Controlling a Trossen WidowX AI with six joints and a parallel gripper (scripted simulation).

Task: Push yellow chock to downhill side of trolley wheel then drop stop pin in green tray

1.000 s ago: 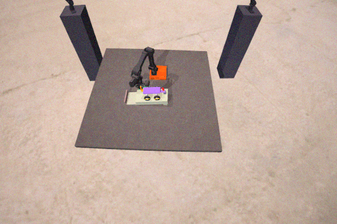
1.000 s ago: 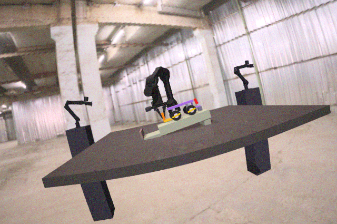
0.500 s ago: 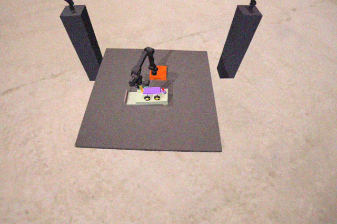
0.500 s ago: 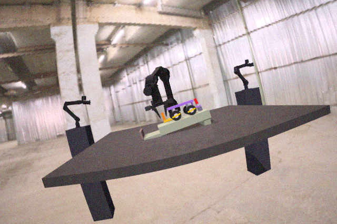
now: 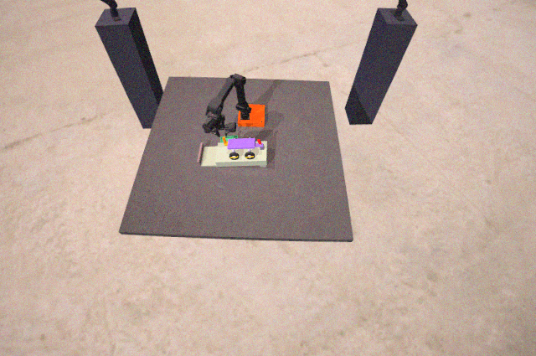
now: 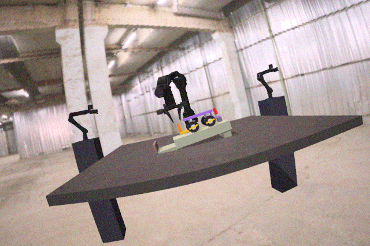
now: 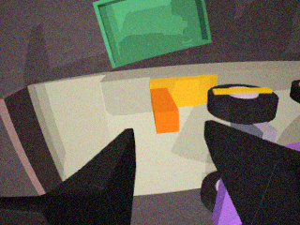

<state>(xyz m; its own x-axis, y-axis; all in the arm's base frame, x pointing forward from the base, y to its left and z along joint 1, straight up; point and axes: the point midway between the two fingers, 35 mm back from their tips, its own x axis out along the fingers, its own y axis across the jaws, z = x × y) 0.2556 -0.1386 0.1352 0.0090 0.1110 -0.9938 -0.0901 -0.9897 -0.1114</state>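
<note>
Right now the red-headed stop pin is 230 mm to the left of my gripper tip, 60 mm ahead of it and 10 mm below it. From my gripper tip the other things lie so: yellow chock 50 mm below, 30 mm to the left; then purple trolley 120 mm to the left, 70 mm ahead, 20 mm below; then brown bar 150 mm to the right, 110 mm below, 50 mm ahead.
</note>
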